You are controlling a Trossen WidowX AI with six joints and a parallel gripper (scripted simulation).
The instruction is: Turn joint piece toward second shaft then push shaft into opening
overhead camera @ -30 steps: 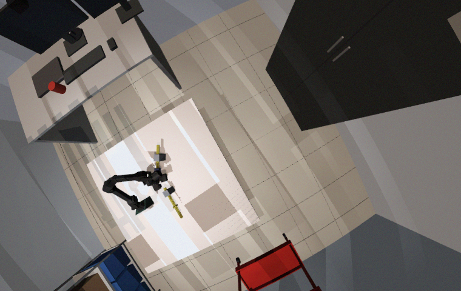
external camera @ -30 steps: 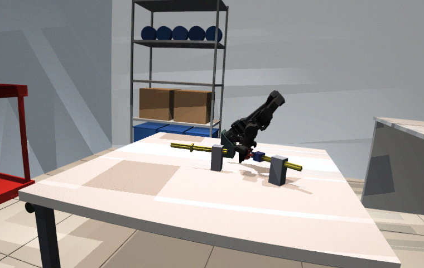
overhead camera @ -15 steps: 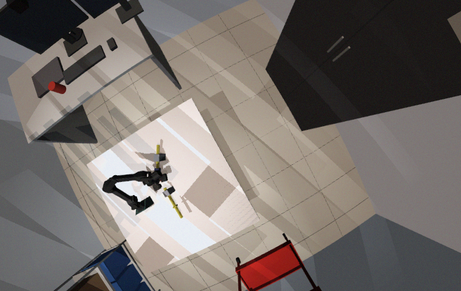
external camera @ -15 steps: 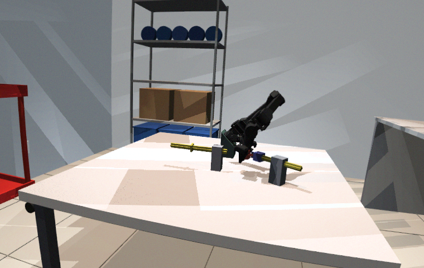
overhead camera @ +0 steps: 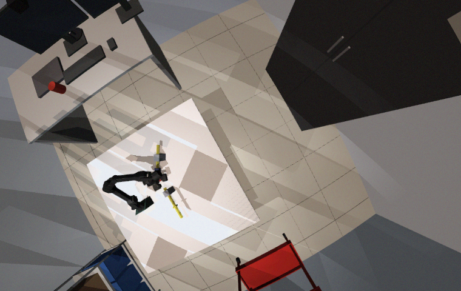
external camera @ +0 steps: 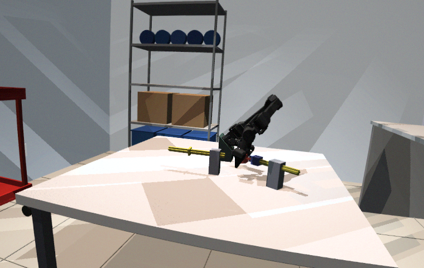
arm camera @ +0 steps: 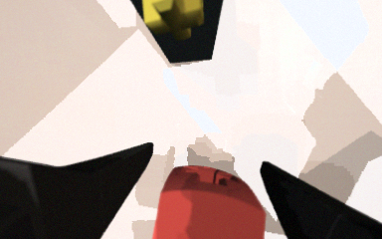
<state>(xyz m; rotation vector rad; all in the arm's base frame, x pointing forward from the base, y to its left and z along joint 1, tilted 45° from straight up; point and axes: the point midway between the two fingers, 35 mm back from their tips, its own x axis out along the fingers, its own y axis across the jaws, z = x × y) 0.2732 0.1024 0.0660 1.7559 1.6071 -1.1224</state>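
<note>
Now: the red joint piece 10 mm ahead of my gripper tip, 20 mm to the left of it and 40 mm above it.
</note>
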